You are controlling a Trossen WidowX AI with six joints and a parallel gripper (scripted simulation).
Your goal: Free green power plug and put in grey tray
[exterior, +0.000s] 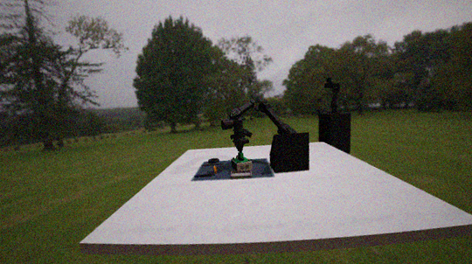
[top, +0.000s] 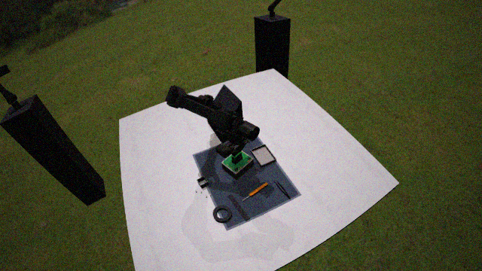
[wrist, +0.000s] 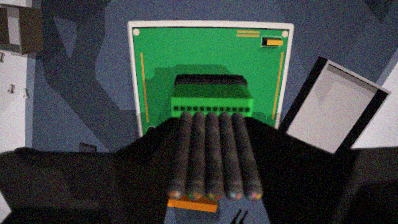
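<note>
The green power plug lies 1 cm below my gripper tip. The rest, counted from my gripper tip: grey tray: 2 cm ahead, 14 cm to the left, 10 cm below; then dark bar: 18 cm ahead, 12 cm to the right, 10 cm below; then dark blue mat: 5 cm ahead, 1 cm to the right, 10 cm below.
</note>
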